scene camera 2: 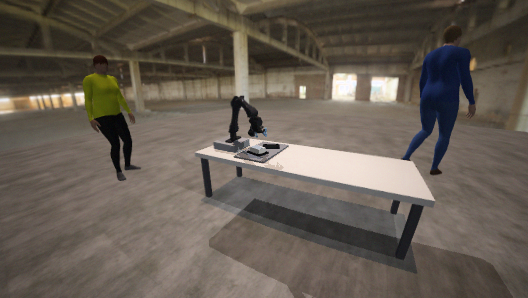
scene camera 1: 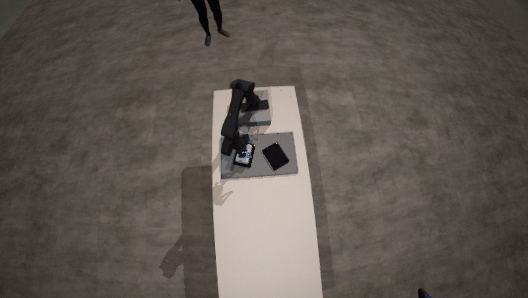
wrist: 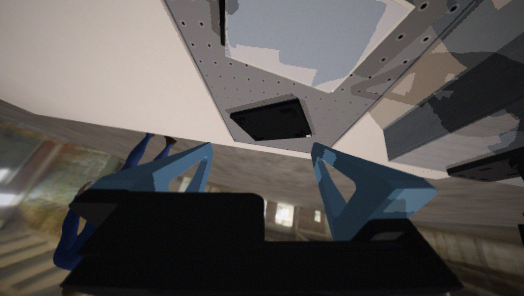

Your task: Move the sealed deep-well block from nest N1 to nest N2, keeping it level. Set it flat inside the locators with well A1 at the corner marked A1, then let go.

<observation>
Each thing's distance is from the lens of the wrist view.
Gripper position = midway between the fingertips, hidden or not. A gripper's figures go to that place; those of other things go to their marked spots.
gripper [wrist: 262,147]: 0.13 m
pale grey block [wrist: 321,51]: 0.16 m
grey perforated plate [wrist: 235,86]: 0.28 m
black nest [wrist: 285,120]: 0.30 m
The marked spots on the grey perforated plate and the pale grey block are 0.16 m apart.
</observation>
